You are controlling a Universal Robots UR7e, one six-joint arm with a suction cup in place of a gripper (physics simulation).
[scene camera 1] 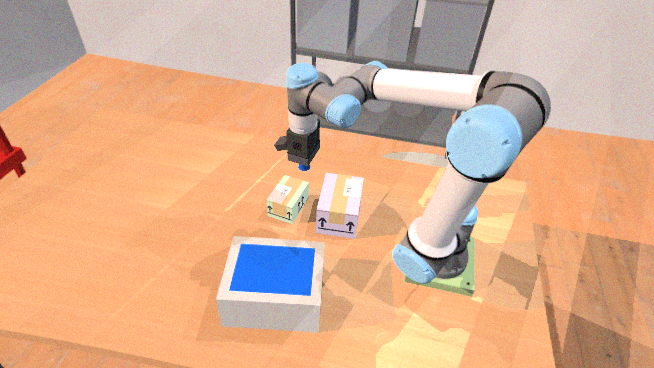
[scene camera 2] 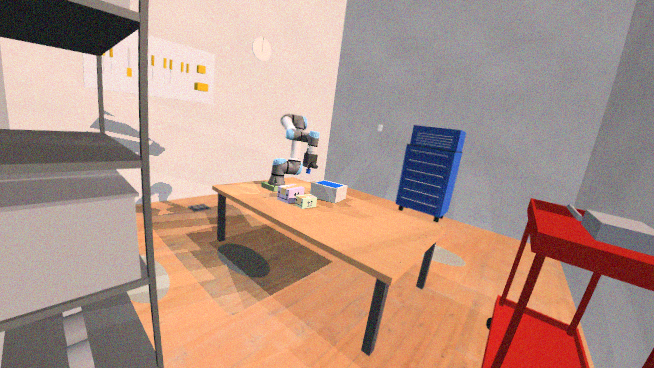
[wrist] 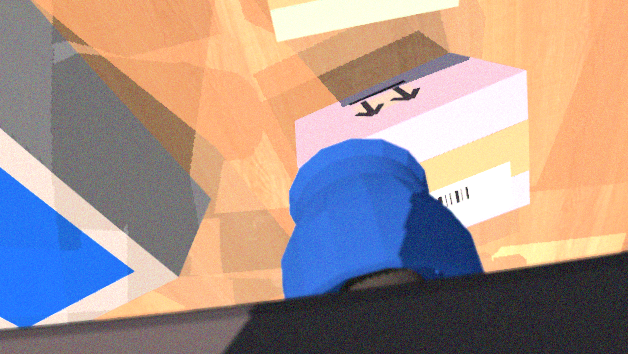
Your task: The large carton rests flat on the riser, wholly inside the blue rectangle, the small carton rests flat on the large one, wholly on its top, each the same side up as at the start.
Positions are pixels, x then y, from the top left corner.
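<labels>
A small carton (scene camera 1: pixel 288 198) is here, and my suction cup (wrist: pixel 361 205) hangs 0.22 m from the middle of the small carton, above it. The suction cup carries nothing. On the table sits a large carton (scene camera 1: pixel 338 208), and a riser (scene camera 1: pixel 276 284) rests on the table as well.
</labels>
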